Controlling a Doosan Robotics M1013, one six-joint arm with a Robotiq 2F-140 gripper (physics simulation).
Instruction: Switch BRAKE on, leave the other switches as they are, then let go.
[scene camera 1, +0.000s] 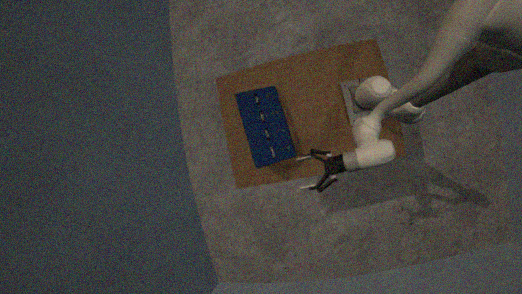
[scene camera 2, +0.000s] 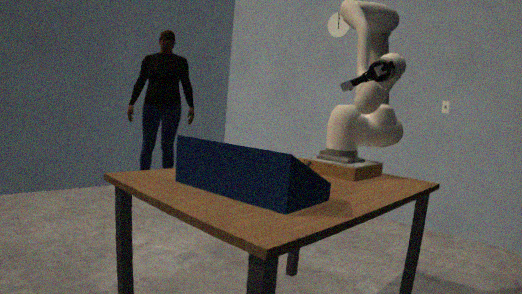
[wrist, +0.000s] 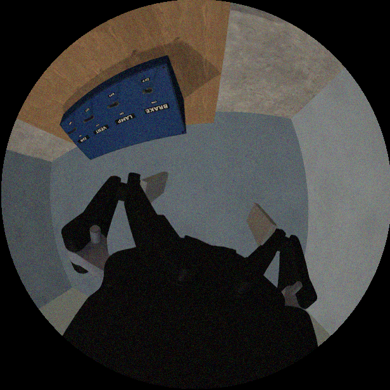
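Seen in the pictures: gripper, between the fingertips: (scene camera 1: 299, 174) (scene camera 2: 359, 80); arm's base, origin of its link: (scene camera 1: 363, 98) (scene camera 2: 340, 160).
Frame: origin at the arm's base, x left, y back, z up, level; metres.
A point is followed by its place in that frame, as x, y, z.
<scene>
A blue sloped switch panel (scene camera 1: 281, 145) @(0.225, -0.589, 0.026) (scene camera 2: 232, 172) @(0.134, -0.788, 0.020) (wrist: 167, 123) stands on the table. In the wrist view its labels read BRAKE, LAMP, VENT and a small one at the far end. The BRAKE switch (wrist: 147, 91) is a small dark piece between its OFF and ON marks, nearest the panel's right end there; which way it is tipped is too small to tell. My gripper (scene camera 1: 303, 173) @(0.371, -0.487, 0.343) (scene camera 2: 346, 86) (wrist: 209, 197) is open and empty. It hangs well above table height, beyond the panel's BRAKE end in scene camera 1's view, apart from the panel.
The wooden table (scene camera 1: 305, 75) @(-0.239, -0.350, -0.066) (scene camera 2: 220, 215) @(0.258, -0.921, -0.066) (wrist: 200, 30) carries the panel and the arm's base (scene camera 2: 345, 159) @(0.072, -0.070, 0.018). A person (scene camera 2: 165, 85) stands behind the table in scene camera 2's view. A wall clock (scene camera 2: 338, 25) hangs behind the arm.
</scene>
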